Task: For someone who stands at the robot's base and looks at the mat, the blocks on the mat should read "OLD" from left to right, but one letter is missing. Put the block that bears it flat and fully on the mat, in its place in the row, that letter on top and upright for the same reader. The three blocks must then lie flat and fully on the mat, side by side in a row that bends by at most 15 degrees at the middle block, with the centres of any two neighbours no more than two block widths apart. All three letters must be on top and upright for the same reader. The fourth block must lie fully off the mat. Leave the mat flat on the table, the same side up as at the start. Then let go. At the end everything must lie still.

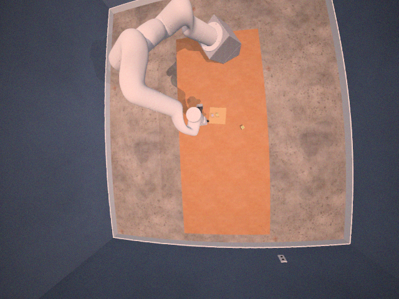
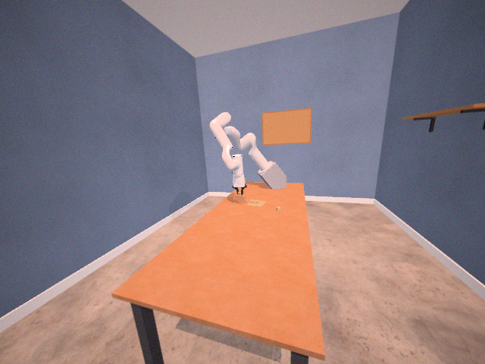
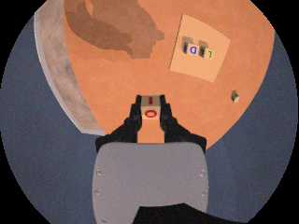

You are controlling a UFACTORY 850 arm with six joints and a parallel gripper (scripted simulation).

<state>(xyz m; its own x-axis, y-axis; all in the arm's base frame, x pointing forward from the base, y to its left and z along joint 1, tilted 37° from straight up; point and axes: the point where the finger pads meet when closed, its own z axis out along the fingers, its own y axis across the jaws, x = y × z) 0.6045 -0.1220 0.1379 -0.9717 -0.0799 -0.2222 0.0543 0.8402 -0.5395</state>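
Now: the light tan mat 6 cm behind my hand, 13 cm to the left of it and 12 cm below it.
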